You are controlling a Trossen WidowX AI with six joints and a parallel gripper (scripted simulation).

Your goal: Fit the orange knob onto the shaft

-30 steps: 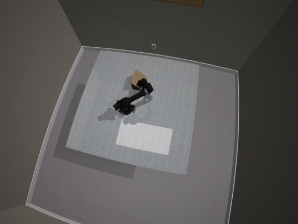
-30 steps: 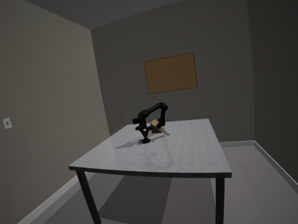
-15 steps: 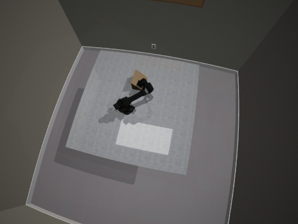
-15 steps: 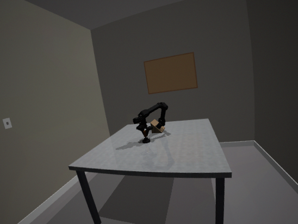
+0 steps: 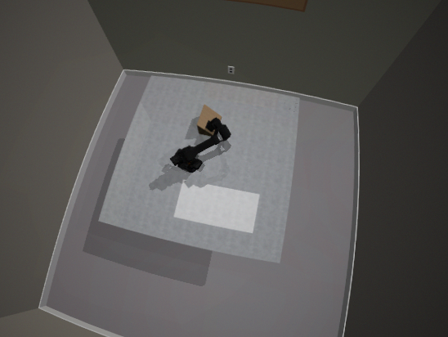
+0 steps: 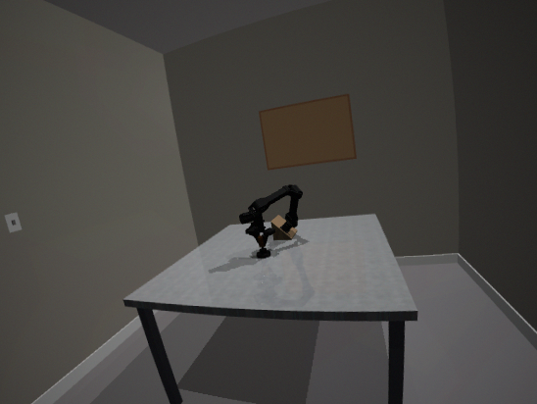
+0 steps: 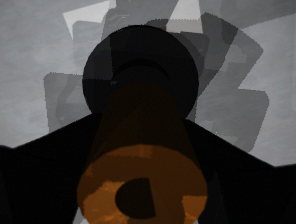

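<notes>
The round pedestal is 4 cm below my gripper tip. From my gripper tip the other things lie so: orange knob 2 cm above.
</notes>
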